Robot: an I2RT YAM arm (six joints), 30 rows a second.
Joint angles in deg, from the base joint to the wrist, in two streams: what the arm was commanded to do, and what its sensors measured. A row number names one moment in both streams.
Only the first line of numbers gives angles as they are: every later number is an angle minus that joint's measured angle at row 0.
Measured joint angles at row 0:
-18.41, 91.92, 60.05, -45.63, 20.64, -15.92
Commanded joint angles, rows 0 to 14:
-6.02, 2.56, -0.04, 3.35, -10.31, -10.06
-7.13, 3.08, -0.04, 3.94, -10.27, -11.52
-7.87, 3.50, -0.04, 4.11, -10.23, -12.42
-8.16, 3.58, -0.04, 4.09, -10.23, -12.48
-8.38, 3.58, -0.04, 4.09, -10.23, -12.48
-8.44, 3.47, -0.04, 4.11, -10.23, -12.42
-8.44, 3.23, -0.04, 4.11, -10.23, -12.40
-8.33, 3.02, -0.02, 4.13, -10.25, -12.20
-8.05, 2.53, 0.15, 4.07, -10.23, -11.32
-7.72, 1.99, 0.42, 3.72, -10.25, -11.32
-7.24, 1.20, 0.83, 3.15, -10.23, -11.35
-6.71, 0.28, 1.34, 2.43, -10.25, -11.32
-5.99, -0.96, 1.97, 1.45, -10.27, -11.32
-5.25, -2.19, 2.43, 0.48, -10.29, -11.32
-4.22, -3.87, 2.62, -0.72, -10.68, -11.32
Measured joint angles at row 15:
-6.91, 1.77, 0.18, 1.25, -9.31, -11.22
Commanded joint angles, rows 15 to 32:
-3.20, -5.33, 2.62, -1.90, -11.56, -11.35
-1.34, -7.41, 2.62, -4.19, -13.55, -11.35
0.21, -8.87, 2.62, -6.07, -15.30, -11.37
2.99, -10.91, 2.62, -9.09, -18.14, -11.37
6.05, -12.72, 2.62, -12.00, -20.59, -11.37
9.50, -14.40, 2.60, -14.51, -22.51, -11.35
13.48, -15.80, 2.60, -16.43, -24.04, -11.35
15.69, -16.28, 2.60, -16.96, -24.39, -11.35
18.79, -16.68, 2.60, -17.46, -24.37, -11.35
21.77, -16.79, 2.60, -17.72, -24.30, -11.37
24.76, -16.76, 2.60, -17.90, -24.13, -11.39
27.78, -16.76, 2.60, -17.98, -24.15, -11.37
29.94, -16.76, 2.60, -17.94, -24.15, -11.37
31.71, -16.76, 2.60, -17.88, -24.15, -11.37
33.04, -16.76, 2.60, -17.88, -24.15, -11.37
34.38, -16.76, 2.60, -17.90, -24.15, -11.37
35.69, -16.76, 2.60, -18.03, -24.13, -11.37
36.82, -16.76, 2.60, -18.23, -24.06, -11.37
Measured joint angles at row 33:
33.28, -16.15, 1.84, -17.83, -23.23, -11.41
